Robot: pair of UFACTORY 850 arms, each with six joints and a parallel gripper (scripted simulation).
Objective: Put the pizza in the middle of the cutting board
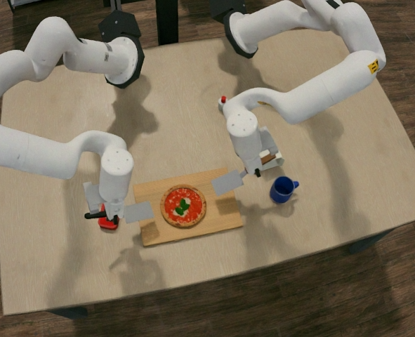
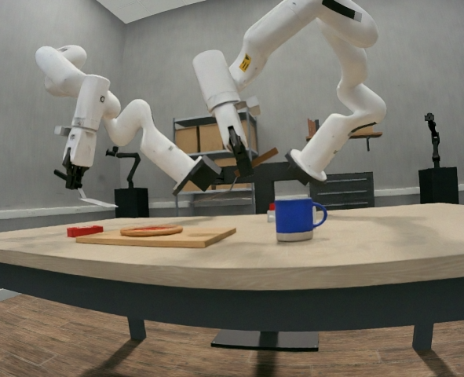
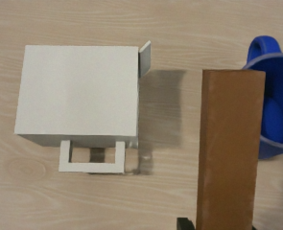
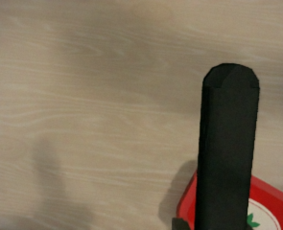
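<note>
Right now the brown-handled turner is 3 cm to the right of my left hand and 3 cm below it. Round my left hand: white mug (13 cm below, 10 cm to the left, 9 cm behind); pizza (25 cm to the right, 14 cm below, 1 cm ahead); cutting board (24 cm to the right, 16 cm below).
The black-handled turner is 10 mm to the left of my right hand and 10 mm below it. Round my right hand: pizza (250 mm to the left, 140 mm below, 10 mm behind); cutting board (260 mm to the left, 160 mm below, 10 mm behind); brown-handled turner (470 mm to the left, 30 mm below, 10 mm behind).
</note>
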